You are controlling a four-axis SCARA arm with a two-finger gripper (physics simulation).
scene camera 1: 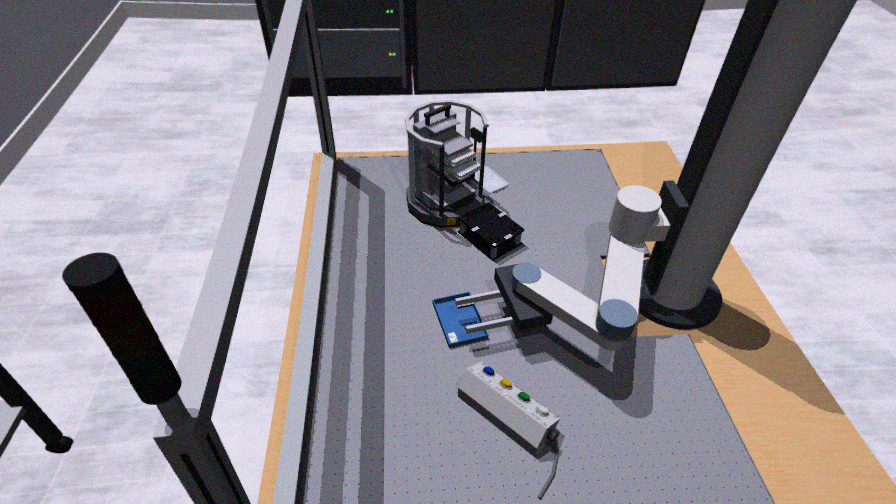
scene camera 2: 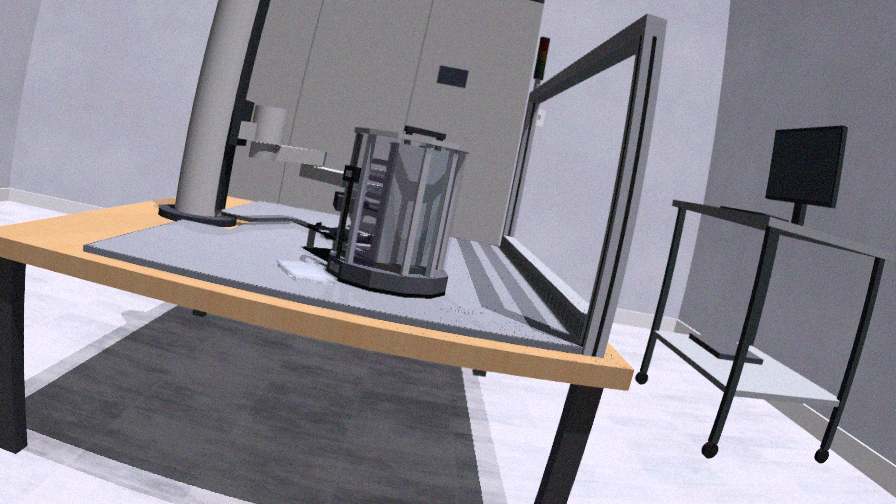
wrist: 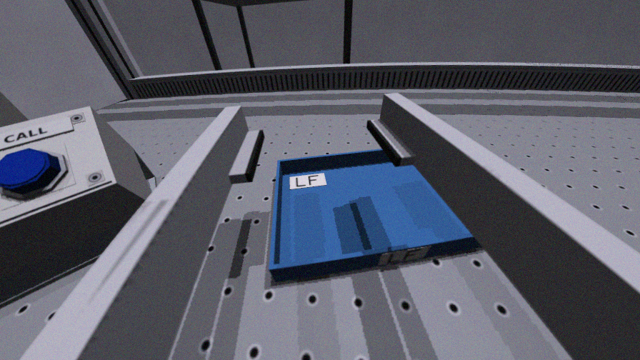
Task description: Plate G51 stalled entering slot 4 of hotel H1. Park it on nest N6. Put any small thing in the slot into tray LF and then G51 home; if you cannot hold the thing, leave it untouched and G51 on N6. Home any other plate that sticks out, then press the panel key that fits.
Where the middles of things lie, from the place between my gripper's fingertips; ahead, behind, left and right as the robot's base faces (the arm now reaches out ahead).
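The blue CALL button (wrist: 34, 169) is 10 mm below my hand, 50 mm behind it and 160 mm to the left of it. I see the round plate rack (scene camera 2: 402, 191) 90 mm above my hand and 540 mm to the right of it. The blue tray (scene camera 1: 453, 321) is 60 mm below my hand and 40 mm to the right of it, while the black nest (scene camera 1: 488, 220) is 20 mm below my hand, 120 mm behind it and 360 mm to the right of it.
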